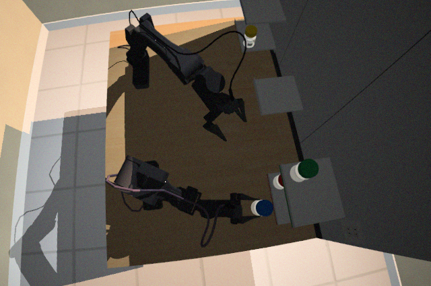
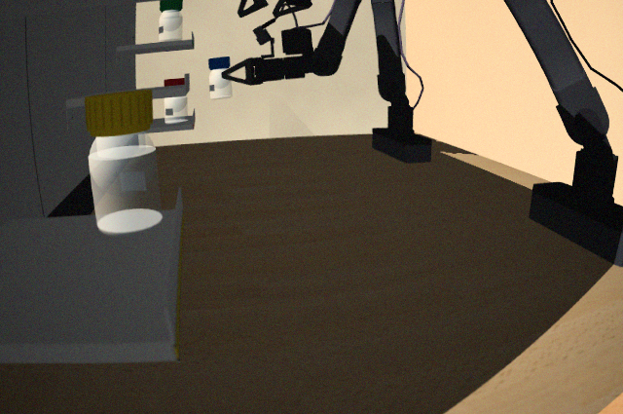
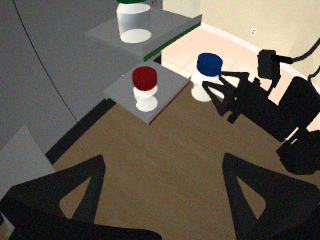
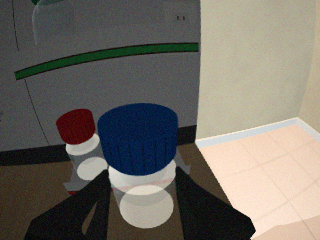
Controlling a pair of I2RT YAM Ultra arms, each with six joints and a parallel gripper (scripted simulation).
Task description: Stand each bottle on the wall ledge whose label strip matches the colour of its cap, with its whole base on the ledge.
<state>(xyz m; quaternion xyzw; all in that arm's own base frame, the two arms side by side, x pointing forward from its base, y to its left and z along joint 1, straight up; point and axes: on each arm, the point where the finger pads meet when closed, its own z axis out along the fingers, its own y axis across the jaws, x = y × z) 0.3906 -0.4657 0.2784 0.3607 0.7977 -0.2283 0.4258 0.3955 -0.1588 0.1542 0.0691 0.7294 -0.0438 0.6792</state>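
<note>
The blue-capped bottle lies 10 mm below my right hand and 10 mm ahead of it. The rest, counted from my right hand: red-capped bottle 130 mm ahead, 80 mm to the left, 60 mm below; then green strip 80 mm ahead, 80 mm above, 20 mm to the left; then green-capped bottle 140 mm ahead, 140 mm above, 80 mm to the left.
</note>
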